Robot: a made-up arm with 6 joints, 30 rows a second.
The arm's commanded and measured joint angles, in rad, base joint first. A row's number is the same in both.
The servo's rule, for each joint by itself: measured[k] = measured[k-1] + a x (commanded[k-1-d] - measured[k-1]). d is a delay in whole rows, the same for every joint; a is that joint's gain. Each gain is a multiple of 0.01, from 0.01 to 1. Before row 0 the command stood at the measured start. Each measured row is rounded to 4 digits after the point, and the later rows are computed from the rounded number. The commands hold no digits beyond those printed.
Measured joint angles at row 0:
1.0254, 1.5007, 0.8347, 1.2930, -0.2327, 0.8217
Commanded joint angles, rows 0 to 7:
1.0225, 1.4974, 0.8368, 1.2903, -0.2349, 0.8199
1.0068, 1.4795, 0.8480, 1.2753, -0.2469, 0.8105
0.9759, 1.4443, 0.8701, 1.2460, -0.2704, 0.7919
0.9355, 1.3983, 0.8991, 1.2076, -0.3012, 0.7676
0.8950, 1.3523, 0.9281, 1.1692, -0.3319, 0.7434
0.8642, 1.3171, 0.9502, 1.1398, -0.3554, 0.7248
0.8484, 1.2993, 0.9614, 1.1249, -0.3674, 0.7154
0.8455, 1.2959, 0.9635, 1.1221, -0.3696, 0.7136
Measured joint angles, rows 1 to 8:
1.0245, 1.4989, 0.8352, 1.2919, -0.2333, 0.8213
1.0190, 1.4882, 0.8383, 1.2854, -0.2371, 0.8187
1.0056, 1.4641, 0.8459, 1.2700, -0.2464, 0.8123
0.9839, 1.4279, 0.8587, 1.2457, -0.2617, 0.8016
0.9563, 1.3863, 0.8754, 1.2159, -0.2814, 0.7876
0.9277, 1.3482, 0.8934, 1.1862, -0.3021, 0.7725
0.9031, 1.3213, 0.9097, 1.1623, -0.3204, 0.7588
0.8852, 1.3073, 0.9226, 1.1466, -0.3342, 0.7480
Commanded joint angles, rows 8 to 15:
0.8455, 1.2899, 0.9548, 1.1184, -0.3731, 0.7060
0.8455, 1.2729, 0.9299, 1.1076, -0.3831, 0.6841
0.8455, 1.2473, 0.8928, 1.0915, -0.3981, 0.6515
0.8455, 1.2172, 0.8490, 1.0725, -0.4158, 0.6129
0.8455, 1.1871, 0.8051, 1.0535, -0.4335, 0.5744
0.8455, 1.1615, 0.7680, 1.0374, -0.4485, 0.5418
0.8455, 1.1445, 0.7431, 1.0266, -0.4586, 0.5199
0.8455, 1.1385, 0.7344, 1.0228, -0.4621, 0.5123
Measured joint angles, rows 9 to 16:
0.8729, 1.2977, 0.9303, 1.1356, -0.3451, 0.7379
0.8644, 1.2841, 0.9302, 1.1247, -0.3557, 0.7250
0.8585, 1.2639, 0.9212, 1.1118, -0.3676, 0.7074
0.8545, 1.2382, 0.9039, 1.0965, -0.3811, 0.6847
0.8517, 1.2101, 0.8802, 1.0797, -0.3958, 0.6582
0.8498, 1.1834, 0.8533, 1.0632, -0.4106, 0.6303
0.8485, 1.1620, 0.8269, 1.0489, -0.4240, 0.6038
0.8476, 1.1491, 0.8047, 1.0387, -0.4347, 0.5818

